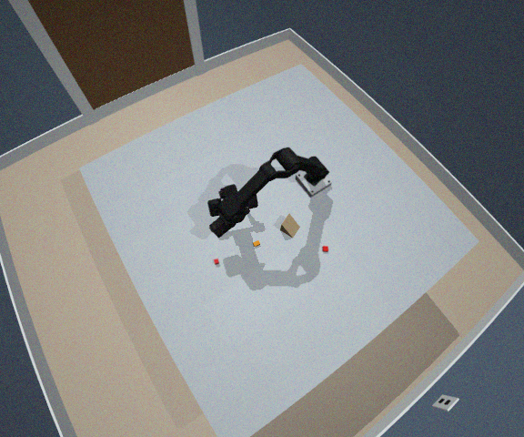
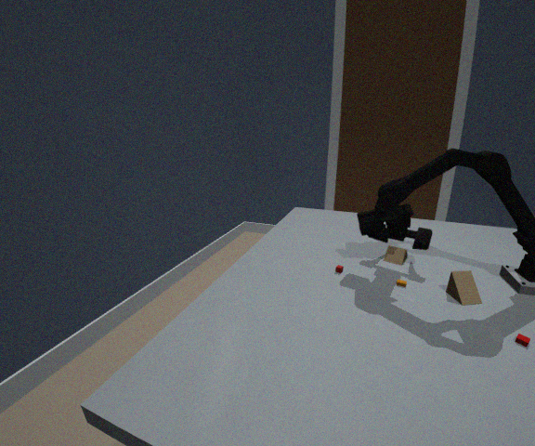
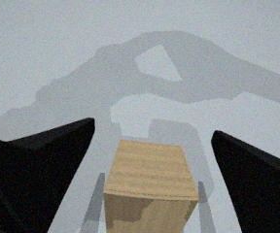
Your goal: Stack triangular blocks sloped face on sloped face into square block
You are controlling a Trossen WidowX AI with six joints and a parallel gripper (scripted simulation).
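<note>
The tan triangular block is 20 mm to the left of my gripper tip and 10 mm ahead of it. The rest, counted from my gripper tip: small orange cube (210 mm to the left, 60 mm ahead, 30 mm below).
</note>
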